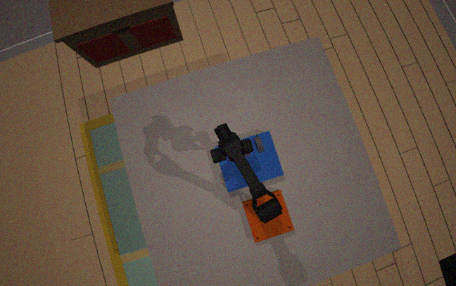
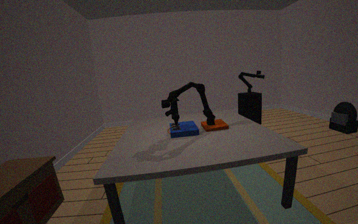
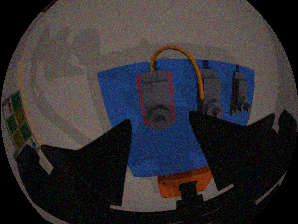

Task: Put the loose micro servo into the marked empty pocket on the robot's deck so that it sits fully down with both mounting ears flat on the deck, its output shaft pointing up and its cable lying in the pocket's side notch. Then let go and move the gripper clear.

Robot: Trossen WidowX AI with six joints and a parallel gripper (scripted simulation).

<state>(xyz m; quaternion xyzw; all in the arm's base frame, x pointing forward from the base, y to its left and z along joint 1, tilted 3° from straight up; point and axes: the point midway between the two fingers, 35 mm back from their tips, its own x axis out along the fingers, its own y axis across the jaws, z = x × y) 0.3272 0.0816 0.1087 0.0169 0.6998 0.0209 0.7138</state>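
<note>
Now: gripper tip 11 cm past the blue deck, 8 cm to the left of it and 7 cm above it.
</note>
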